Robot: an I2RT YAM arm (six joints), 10 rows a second.
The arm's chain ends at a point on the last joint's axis. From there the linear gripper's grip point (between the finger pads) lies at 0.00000 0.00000 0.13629 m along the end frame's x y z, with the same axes.
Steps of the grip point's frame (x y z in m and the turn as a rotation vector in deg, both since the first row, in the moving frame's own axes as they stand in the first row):
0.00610 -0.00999 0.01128 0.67 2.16 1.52
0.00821 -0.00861 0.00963 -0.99 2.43 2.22
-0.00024 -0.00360 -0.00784 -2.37 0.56 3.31
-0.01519 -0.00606 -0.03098 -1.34 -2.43 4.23
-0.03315 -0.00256 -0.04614 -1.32 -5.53 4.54
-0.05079 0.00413 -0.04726 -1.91 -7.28 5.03
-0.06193 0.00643 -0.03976 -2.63 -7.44 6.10
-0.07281 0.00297 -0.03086 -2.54 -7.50 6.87
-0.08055 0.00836 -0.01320 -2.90 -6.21 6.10
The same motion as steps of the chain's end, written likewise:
0.00094 -0.00847 0.01139 0.67 2.16 1.52
0.00248 -0.01108 0.00977 -0.99 2.43 2.22
-0.00141 -0.00927 -0.00772 -2.37 0.56 3.31
-0.00930 -0.00903 -0.03082 -1.34 -2.43 4.23
-0.01991 -0.00517 -0.04547 -1.32 -5.53 4.54
-0.03335 0.00036 -0.04609 -1.91 -7.28 5.03
-0.04399 0.00115 -0.03847 -2.63 -7.44 6.10
-0.05471 -0.00197 -0.02956 -2.54 -7.50 6.87
-0.06547 0.00228 -0.01223 -2.90 -6.21 6.10

